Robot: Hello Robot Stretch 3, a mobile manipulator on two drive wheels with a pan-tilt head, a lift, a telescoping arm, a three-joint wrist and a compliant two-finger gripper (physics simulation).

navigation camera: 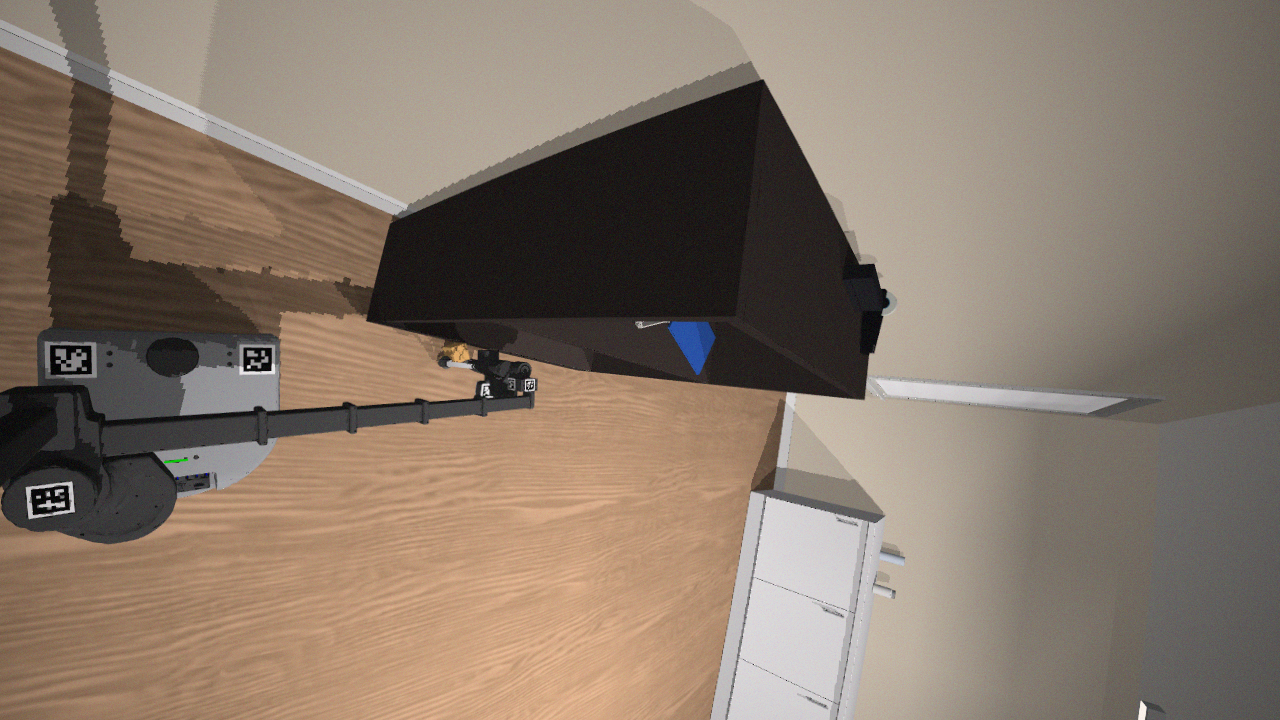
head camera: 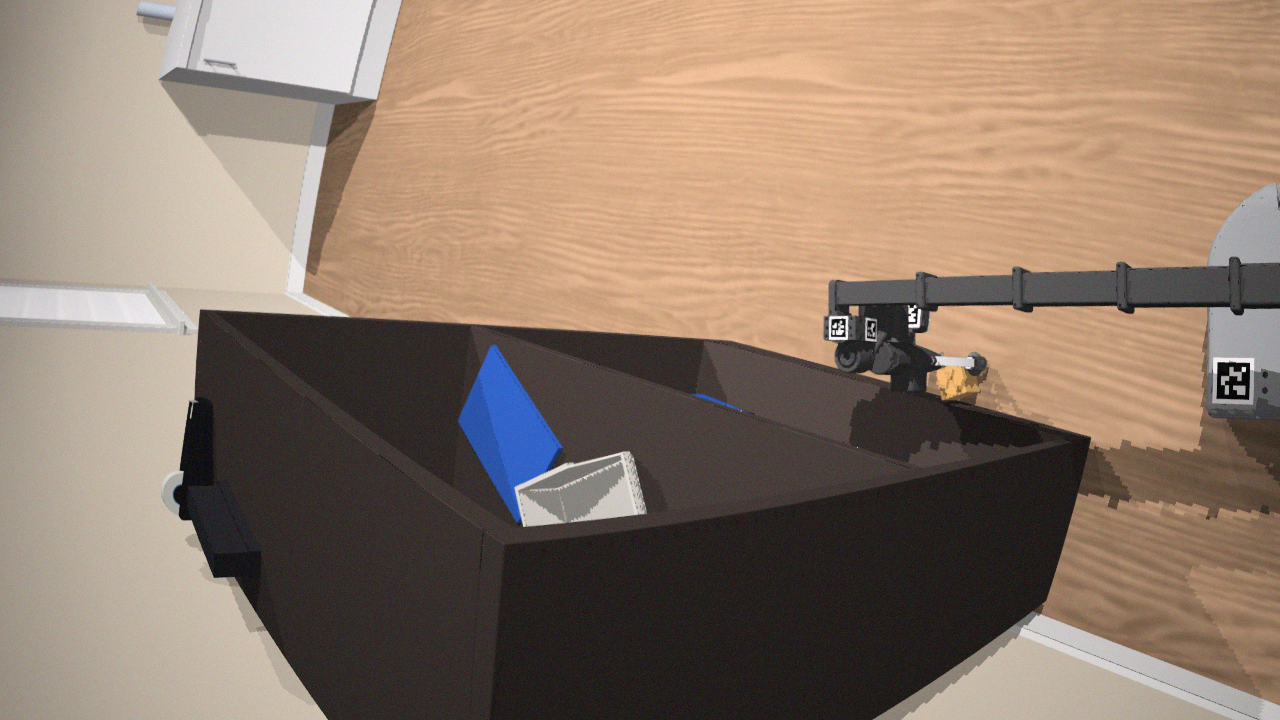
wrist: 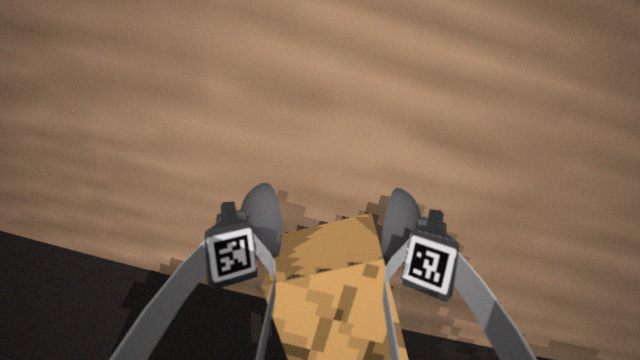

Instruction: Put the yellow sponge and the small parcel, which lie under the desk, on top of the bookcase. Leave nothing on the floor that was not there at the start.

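Frame: origin at the robot's base, x back, y left, z down, level; centimetres.
Seen in the pictures: gripper, fingertip midpoint: (navigation camera: 453, 361) (head camera: 962, 364) (wrist: 328, 213); robot's base, origin of the base link: (navigation camera: 173, 354).
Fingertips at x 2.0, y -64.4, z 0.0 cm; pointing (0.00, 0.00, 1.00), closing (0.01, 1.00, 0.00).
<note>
Offsets run from my fingertips to a thing's top centre. "*": to the spot under its first point.
An orange-tan box, which looks like the small parcel {dx -2.9, dy +0.7, dz -5.9 cm} (head camera: 957, 383) (navigation camera: 458, 351) (wrist: 330, 305), is between the fingers of my gripper (head camera: 975, 368) (navigation camera: 447, 358) (wrist: 328, 213). Both fingertips press against its sides in the wrist view, so the gripper is shut on it. They are low in front of the bookcase's open side, near its foot. Whether the box touches the floor is hard to tell. The dark brown bookcase {* dx -18.9, dy +24.2, dz -83.7 cm} (head camera: 760, 608) (navigation camera: 572, 214) stands against the wall. The yellow sponge and the desk do not show.
A blue panel {dx -11.9, dy -40.0, dz -62.0 cm} (head camera: 505, 429) (navigation camera: 693, 344) and a pale open box {* dx -17.6, dy -20.9, dz -62.4 cm} (head camera: 586, 492) are inside the bookcase. A black object {dx -20.9, dy -27.7, dz -111.5 cm} (head camera: 219, 528) (navigation camera: 864, 291) with a white roll is on its top. A white drawer cabinet (head camera: 277, 44) (navigation camera: 805, 608) stands farther along the wall.
</note>
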